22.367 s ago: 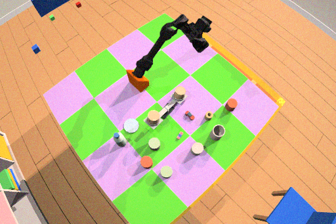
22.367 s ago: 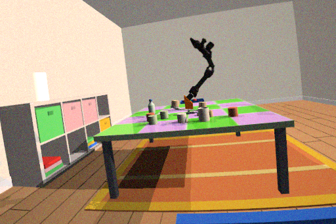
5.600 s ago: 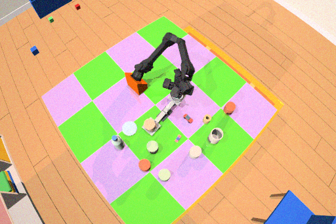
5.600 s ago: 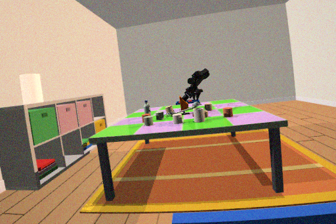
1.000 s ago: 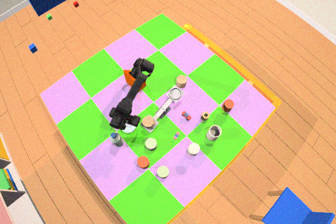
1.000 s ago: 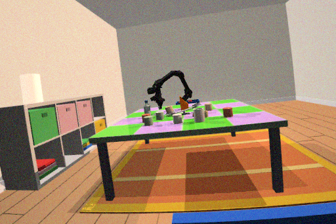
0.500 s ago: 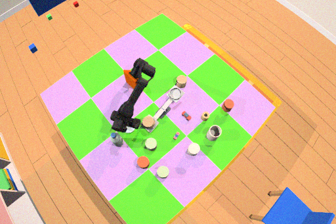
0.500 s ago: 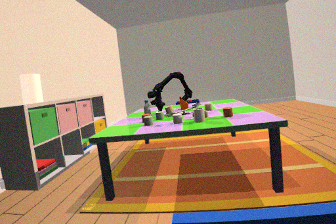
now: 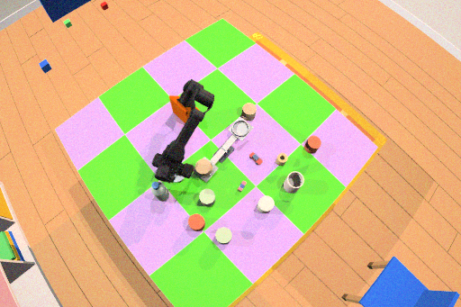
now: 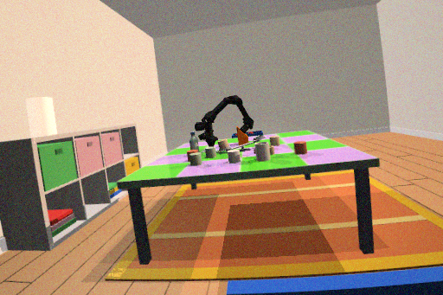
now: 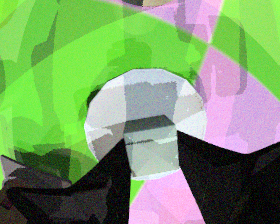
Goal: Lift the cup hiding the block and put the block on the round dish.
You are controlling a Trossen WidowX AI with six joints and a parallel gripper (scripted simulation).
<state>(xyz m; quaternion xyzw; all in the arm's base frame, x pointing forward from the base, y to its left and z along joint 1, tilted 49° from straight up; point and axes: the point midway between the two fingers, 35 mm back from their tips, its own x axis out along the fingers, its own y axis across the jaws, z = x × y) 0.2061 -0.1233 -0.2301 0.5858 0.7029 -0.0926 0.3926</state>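
Now: the grey block 10 mm above my gripper tip. Also, from my gripper tip: toy car (320 mm to the left, 220 mm ahead); then round dish (10 mm below); then small grey balance (240 mm to the left, 90 mm ahead, 10 mm above).
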